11 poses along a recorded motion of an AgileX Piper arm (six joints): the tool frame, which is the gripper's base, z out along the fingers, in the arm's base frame.
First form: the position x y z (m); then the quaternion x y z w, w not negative.
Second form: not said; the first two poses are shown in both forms.
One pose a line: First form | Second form
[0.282 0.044 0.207 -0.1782 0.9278 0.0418 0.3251] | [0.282 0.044 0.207 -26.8 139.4 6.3]
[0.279 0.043 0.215 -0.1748 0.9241 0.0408 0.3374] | [0.279 0.043 0.215 -26.1 138.0 6.1]
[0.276 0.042 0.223 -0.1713 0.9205 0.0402 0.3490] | [0.276 0.042 0.223 -25.4 136.7 6.0]
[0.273 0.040 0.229 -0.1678 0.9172 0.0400 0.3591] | [0.273 0.040 0.229 -24.8 135.5 5.9]
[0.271 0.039 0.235 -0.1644 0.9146 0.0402 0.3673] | [0.271 0.039 0.235 -24.2 134.6 5.9]
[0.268 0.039 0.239 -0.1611 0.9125 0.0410 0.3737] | [0.268 0.039 0.239 -23.6 133.9 6.0]
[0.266 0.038 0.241 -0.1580 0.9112 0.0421 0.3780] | [0.266 0.038 0.241 -23.1 133.4 6.2]
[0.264 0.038 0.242 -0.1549 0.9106 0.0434 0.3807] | [0.264 0.038 0.242 -22.7 133.2 6.3]
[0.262 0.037 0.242 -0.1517 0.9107 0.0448 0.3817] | [0.262 0.037 0.242 -22.2 133.1 6.5]
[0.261 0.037 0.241 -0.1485 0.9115 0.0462 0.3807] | [0.261 0.037 0.241 -21.7 133.3 6.8]
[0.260 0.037 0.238 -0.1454 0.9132 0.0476 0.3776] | [0.260 0.037 0.238 -21.3 133.8 7.0]
